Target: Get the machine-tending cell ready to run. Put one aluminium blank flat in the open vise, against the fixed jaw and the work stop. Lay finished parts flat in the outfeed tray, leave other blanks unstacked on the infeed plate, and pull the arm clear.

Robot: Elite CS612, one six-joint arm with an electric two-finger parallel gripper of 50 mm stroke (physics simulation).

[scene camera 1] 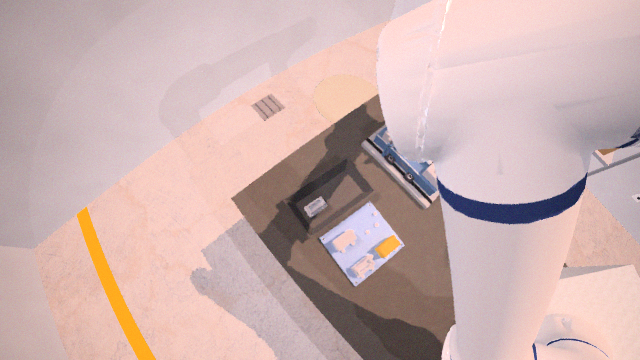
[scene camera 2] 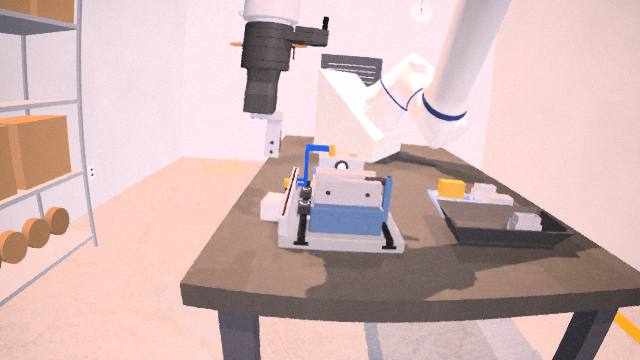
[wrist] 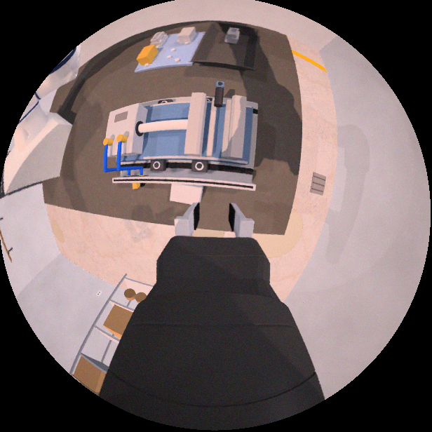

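Seen in the pictures: gripper, fingertip midpoint: [scene camera 2: 272, 153]; arm's base at its link origin: [scene camera 1: 563, 349] [scene camera 2: 373, 112].
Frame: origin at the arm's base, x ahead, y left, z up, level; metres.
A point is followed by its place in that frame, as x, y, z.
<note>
My gripper [scene camera 2: 271, 154] {0.768, -0.194, -0.025} [wrist: 213, 211] is open and empty, above the table beside the vise. The blue-grey vise [scene camera 1: 409, 176] {0.633, -0.019, -0.113} [scene camera 2: 345, 220] {0.807, -0.071, -0.108} [wrist: 167, 142] is open; no blank shows between its jaws. The work stop [wrist: 219, 95] stands at its far side. A pale block [scene camera 2: 270, 206] {0.741, -0.201, -0.123} [wrist: 186, 193] lies on the table behind the vise's side rail, partly hidden. The infeed plate [scene camera 1: 357, 217] {0.632, 0.190, -0.142} [wrist: 190, 50] bears a pale block [scene camera 1: 344, 240] {0.600, 0.269, -0.106} [wrist: 186, 35], a notched pale part [scene camera 1: 362, 266] {0.513, 0.270, -0.121} [wrist: 159, 39] and an orange block [scene camera 1: 388, 246] {0.513, 0.180, -0.106} [scene camera 2: 451, 188] {0.528, 0.172, -0.119} [wrist: 147, 55]. The dark outfeed tray [scene camera 1: 345, 207] {0.676, 0.205, -0.128} [scene camera 2: 505, 236] {0.788, 0.205, -0.123} holds one grey part [scene camera 1: 315, 206] {0.726, 0.277, -0.117} [scene camera 2: 525, 221] {0.739, 0.267, -0.112} [wrist: 232, 35].
Blue bent hoses with orange ends [scene camera 2: 315, 148] {0.609, -0.143, -0.041} [wrist: 120, 155] rise at the vise's screw end. The side rail [wrist: 184, 183] runs between the vise and my gripper. The white arm [scene camera 1: 510, 250] {0.511, 0.261, 0.372} hides part of the vise in scene camera 1. A shelf unit [scene camera 2: 79, 100] stands off the table.
</note>
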